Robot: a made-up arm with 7 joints.
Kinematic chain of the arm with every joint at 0, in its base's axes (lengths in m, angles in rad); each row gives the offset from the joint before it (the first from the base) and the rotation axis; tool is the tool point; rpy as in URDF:
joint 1: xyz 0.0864 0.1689 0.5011 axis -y
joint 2: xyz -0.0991 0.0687 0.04 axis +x
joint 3: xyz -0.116 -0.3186 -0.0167 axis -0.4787 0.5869 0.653
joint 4: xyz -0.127 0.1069 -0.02 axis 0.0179 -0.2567 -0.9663
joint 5: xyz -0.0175 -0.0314 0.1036 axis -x
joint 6: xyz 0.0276 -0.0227 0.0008 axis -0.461 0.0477 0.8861
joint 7: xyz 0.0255 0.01 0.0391 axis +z
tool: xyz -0.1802 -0.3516 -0.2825 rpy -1.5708 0 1.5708
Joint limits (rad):
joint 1: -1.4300..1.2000
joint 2: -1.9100..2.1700
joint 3: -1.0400..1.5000
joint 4: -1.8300..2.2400
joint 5: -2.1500..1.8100
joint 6: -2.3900..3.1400
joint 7: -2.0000..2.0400
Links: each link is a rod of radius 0.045 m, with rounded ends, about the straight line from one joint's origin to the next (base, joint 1, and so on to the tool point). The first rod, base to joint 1, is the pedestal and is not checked.
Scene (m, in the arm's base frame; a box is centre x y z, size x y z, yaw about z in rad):
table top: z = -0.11
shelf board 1: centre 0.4 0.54 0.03 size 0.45 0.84 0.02 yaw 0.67
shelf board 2: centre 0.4 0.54 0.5 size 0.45 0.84 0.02 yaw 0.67
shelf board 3: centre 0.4 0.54 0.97 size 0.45 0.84 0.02 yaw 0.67
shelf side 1: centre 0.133 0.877 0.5 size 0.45 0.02 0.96 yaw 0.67
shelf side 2: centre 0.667 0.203 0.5 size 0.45 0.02 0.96 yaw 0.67
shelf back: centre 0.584 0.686 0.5 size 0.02 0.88 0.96 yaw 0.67
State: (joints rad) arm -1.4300 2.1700 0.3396 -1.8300 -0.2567 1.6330 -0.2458
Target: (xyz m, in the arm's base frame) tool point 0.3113 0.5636 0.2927
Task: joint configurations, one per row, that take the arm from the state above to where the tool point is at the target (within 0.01 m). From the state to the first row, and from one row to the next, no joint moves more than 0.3 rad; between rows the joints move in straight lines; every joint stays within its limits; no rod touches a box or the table.
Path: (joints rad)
1: -1.2855 2.1700 0.0637 -1.7683 -0.3577 1.7491 -0.2297
2: -1.1410 2.1700 -0.2122 -1.7066 -0.4587 1.8652 -0.2137
3: -0.9966 2.1700 -0.4882 -1.6449 -0.5596 1.9813 -0.1976
4: -0.8521 2.1700 -0.7641 -1.5832 -0.6606 2.0975 -0.1816
5: -0.7076 2.1700 -1.0400 -1.5215 -0.7616 2.2136 -0.1655
6: -0.4495 2.1700 -0.8494 -1.4329 -0.6297 2.0107 -0.2749
7: -0.1914 2.1700 -0.6589 -1.3443 -0.4979 1.8078 -0.3842
8: 0.0666 2.1700 -0.4683 -1.2557 -0.3661 1.6049 -0.4936
9: 0.3247 2.1700 -0.2778 -1.1671 -0.2342 1.4020 -0.6029
10: 0.5828 2.1700 -0.0872 -1.0785 -0.1024 1.1992 -0.7123

